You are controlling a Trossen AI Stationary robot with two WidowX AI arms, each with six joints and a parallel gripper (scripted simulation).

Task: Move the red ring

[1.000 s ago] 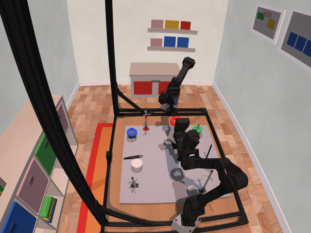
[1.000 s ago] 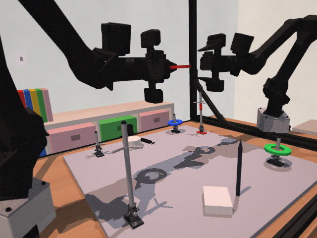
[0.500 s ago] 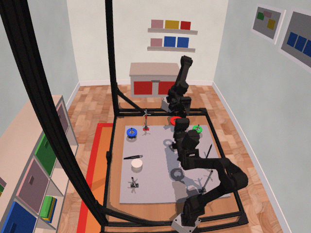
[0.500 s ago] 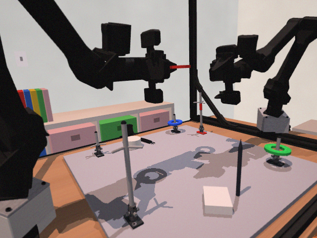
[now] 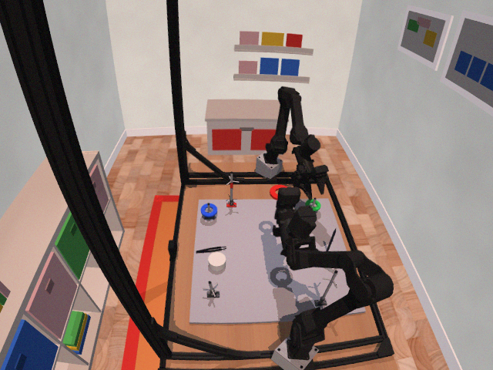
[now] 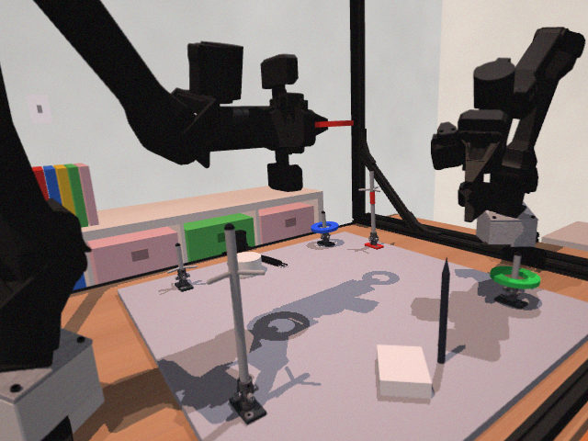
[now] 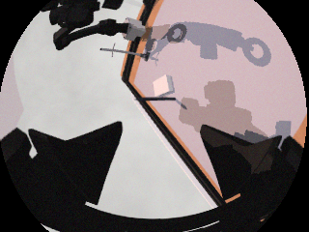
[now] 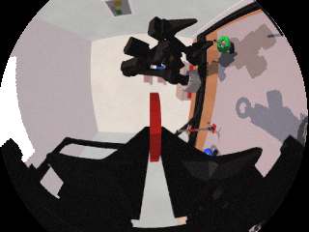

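My right hand is 50 mm to the right of the red ring. From my right hand the other things lie so: black pen 230 mm ahead, 200 mm below, 30 mm to the left; white block 290 mm below, 220 mm ahead, 30 mm to the right.
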